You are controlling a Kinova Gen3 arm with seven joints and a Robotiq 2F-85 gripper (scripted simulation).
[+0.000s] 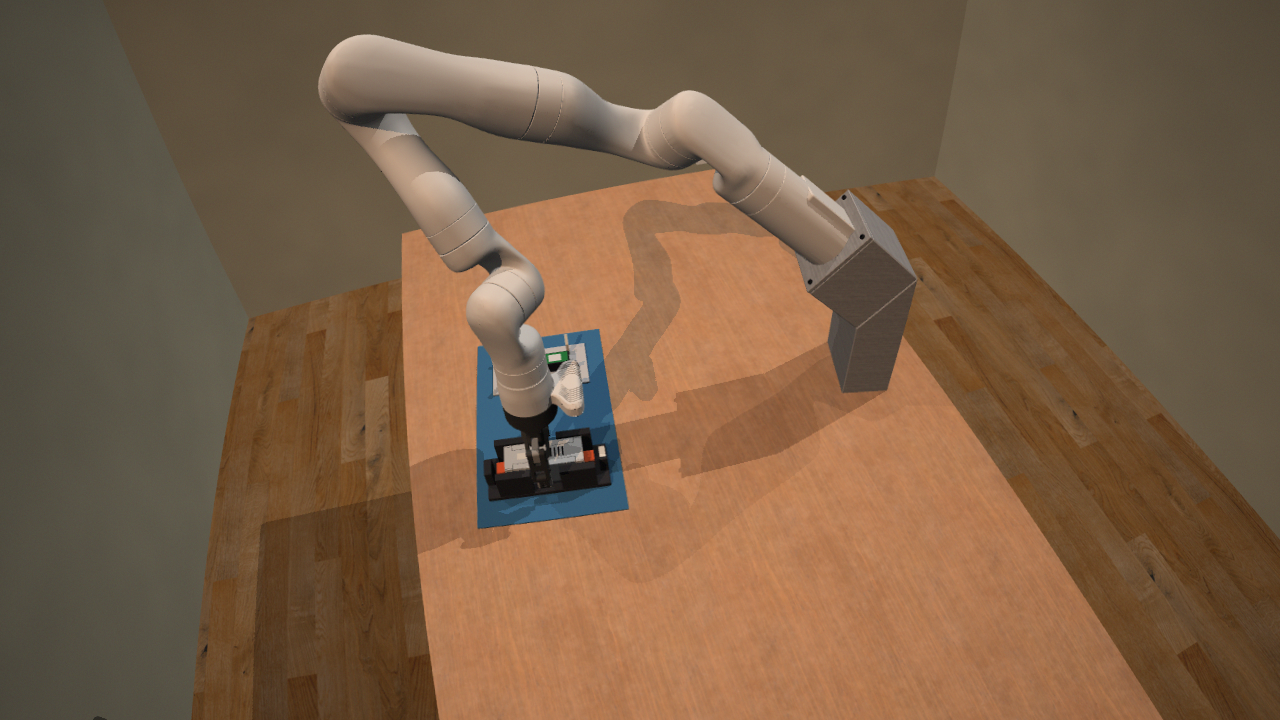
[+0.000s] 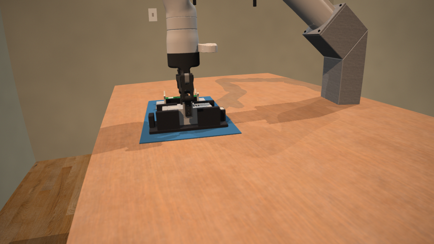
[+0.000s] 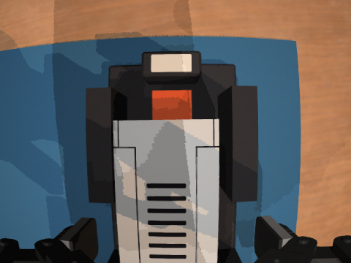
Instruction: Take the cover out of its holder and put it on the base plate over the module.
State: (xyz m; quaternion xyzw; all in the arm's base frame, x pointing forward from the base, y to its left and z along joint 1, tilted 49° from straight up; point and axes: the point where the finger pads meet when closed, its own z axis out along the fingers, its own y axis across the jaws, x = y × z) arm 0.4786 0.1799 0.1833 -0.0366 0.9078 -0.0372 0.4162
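Right now my hand is 1 cm above the light grey cover.
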